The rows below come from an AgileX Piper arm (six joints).
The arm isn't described. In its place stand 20 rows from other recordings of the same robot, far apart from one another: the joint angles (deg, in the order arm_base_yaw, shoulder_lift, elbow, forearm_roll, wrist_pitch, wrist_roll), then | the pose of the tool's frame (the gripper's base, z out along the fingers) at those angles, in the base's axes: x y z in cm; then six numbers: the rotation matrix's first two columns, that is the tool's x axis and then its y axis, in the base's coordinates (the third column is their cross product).
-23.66, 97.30, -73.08, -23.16, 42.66, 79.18 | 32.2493 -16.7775 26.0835 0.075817 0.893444 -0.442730 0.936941 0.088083 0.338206
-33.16, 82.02, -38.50, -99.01, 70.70, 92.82 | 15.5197 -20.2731 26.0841 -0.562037 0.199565 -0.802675 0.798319 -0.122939 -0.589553
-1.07, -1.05, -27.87, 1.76, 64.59, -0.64 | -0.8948 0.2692 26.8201 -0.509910 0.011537 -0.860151 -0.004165 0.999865 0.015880
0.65, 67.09, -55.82, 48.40, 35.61, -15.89 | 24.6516 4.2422 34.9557 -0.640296 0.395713 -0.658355 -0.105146 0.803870 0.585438
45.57, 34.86, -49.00, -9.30, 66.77, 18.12 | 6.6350 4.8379 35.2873 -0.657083 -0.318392 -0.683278 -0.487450 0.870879 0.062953
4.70, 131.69, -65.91, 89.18, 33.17, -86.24 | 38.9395 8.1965 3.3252 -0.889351 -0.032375 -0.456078 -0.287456 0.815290 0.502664
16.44, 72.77, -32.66, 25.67, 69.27, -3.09 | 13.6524 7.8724 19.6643 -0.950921 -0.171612 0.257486 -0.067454 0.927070 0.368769
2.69, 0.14, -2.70, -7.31, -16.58, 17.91 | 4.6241 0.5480 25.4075 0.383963 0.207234 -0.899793 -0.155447 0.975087 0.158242
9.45, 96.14, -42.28, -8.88, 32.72, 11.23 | 26.1543 3.5835 13.5631 -0.982785 -0.097657 -0.156834 -0.087175 0.993559 -0.072393
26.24, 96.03, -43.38, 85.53, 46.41, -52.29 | 23.2582 18.7906 17.9432 -0.970954 -0.078590 -0.225992 -0.231646 0.545252 0.805630
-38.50, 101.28, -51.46, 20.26, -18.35, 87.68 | 28.0781 -23.6019 18.9402 0.769873 0.602357 0.210859 0.143157 -0.484974 0.862732
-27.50, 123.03, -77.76, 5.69, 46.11, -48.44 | 35.5838 -17.7907 10.2819 -0.951265 -0.292815 -0.096718 -0.294649 0.955593 0.004936
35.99, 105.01, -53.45, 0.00, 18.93, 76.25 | 27.2309 19.7772 13.5999 -0.745795 0.658840 -0.098591 0.575456 0.711699 0.402908
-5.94, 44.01, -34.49, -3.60, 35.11, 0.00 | 14.4394 -1.8328 29.1177 -0.639640 0.014909 -0.768530 0.098357 0.993181 -0.062595
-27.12, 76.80, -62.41, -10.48, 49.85, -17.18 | 23.5269 -13.4711 31.0466 -0.904923 0.011255 -0.425427 0.161754 0.933725 -0.319363
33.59, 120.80, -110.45, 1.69, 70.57, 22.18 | 37.4803 25.1963 25.6061 -0.961133 -0.174433 -0.214000 -0.202881 0.971951 0.118954
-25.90, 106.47, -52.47, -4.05, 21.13, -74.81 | 29.5096 -14.5866 12.2504 -0.603013 -0.796521 -0.043928 -0.741108 0.579737 -0.338621
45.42, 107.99, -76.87, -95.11, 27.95, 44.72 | 33.3910 27.8317 25.7016 0.080733 -0.898052 -0.432418 -0.423885 0.361714 -0.830352
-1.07, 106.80, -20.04, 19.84, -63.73, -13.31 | 25.7444 -3.2508 10.8308 -0.354539 -0.063763 -0.932864 0.279281 0.944909 -0.170729
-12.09, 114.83, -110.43, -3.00, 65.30, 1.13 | 43.2293 -9.7022 30.5512 -0.884334 0.187203 -0.427678 0.227178 0.972863 -0.043907
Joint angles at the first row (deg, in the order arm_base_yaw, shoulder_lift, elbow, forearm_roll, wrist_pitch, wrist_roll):
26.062, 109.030, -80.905, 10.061, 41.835, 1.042
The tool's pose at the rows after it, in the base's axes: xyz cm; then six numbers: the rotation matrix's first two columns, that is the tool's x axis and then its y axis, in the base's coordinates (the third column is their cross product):
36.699 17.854 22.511 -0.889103 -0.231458 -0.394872 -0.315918 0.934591 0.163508
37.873 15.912 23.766 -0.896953 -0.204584 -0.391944 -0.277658 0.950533 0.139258
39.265 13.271 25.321 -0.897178 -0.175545 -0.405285 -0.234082 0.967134 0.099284
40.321 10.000 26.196 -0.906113 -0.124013 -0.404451 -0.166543 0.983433 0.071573
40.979 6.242 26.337 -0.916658 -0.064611 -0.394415 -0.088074 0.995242 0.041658
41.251 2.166 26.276 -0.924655 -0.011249 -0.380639 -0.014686 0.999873 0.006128
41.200 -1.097 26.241 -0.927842 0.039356 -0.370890 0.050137 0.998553 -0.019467
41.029 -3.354 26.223 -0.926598 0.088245 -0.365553 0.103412 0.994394 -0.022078
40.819 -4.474 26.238 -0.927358 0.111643 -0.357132 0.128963 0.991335 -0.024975
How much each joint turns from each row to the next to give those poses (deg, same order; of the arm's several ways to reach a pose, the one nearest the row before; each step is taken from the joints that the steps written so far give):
-1.499, -0.001, -1.971, -1.214, 2.772, 1.843
-2.921, 0.001, -3.068, -1.870, 3.456, 0.558
-3.719, -0.001, -3.595, -2.576, 3.089, 0.066
-4.473, 0.000, -2.077, -1.680, 2.303, 0.046
-4.974, 0.001, -0.454, -1.691, 1.234, -0.066
-5.350, 0.000, 0.000, -1.690, 0.980, -0.871
-4.282, -0.001, 0.002, -1.351, 0.642, -0.320
-3.123, 0.000, -0.001, -0.124, 0.332, -0.042
-1.555, -0.066, -0.001, -0.125, 0.586, -0.069

